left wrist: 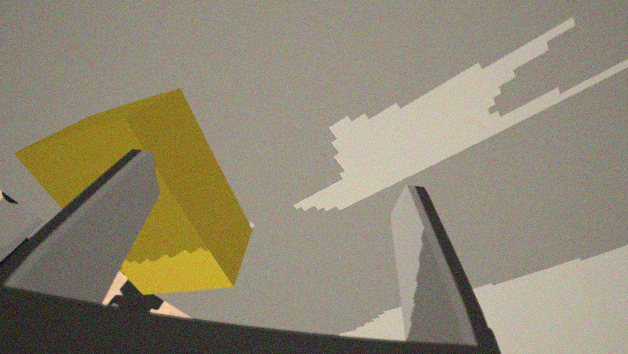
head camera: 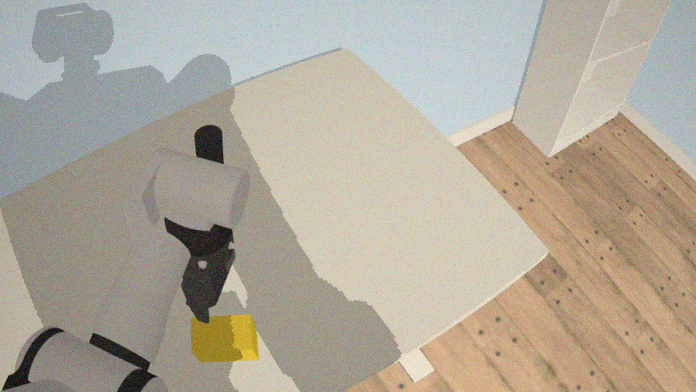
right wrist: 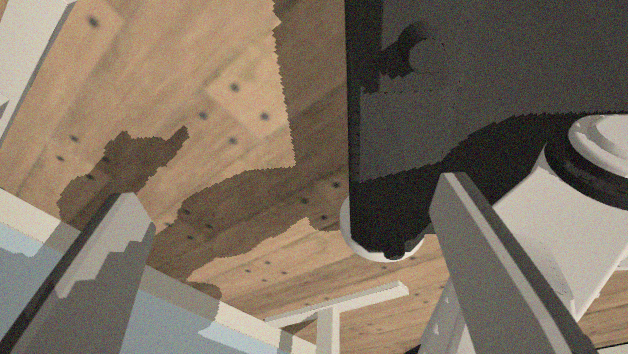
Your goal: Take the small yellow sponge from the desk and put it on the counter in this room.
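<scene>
The small yellow sponge is a block on the pale desk, partly in shadow. It lies near the bottom of the head view and left of centre in the left wrist view. My left gripper is open and empty. Its left-hand finger in the left wrist view covers part of the sponge; the other finger is well to the right of it. Whether a finger touches the sponge I cannot tell. My right gripper is open and empty, away from the desk top. I cannot identify the counter.
A tall pale shelf unit stands against the blue wall at the upper right. Wooden floor lies beyond the desk's edge. The right wrist view shows my dark base and a white T-shaped support near the wall.
</scene>
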